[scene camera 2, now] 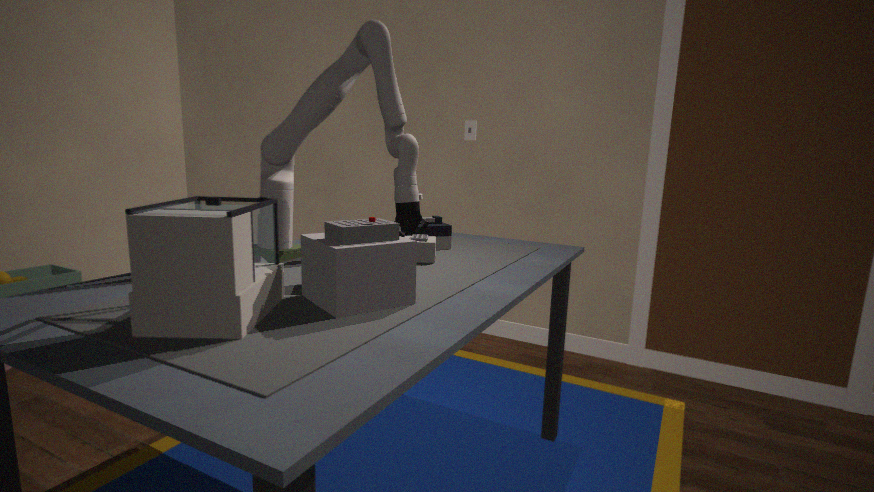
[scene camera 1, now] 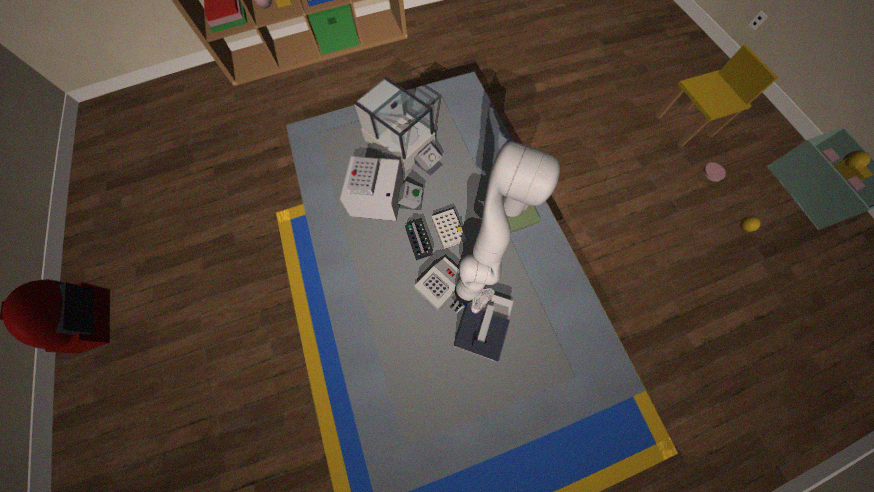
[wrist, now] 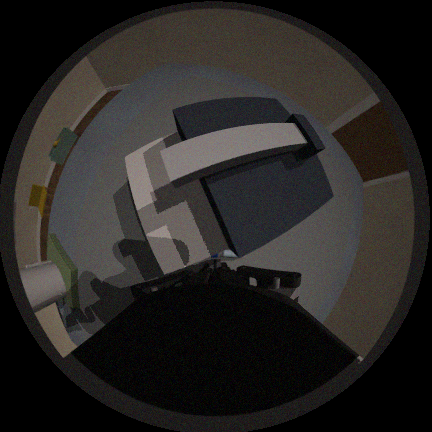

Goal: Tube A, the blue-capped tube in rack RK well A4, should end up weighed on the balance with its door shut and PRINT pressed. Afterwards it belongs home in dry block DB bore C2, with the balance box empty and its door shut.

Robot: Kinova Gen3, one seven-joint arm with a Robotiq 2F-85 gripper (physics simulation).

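My gripper is shut and empty. It hangs low over the table, at the near edge of a device with a dark base and a pale lever arm. In the wrist view a small blue and white spot shows just past the fingertips; it may be the blue-capped tube's top, but I cannot tell. The glass-walled balance stands at the far end of the table. I cannot tell whether its door is open or shut. A small white block with bores sits left of the gripper.
A large white box with a hole grid stands next to the balance. A white rack and a dark rack lie between it and the gripper. Two small button boxes sit near the balance. The grey table bears it all.
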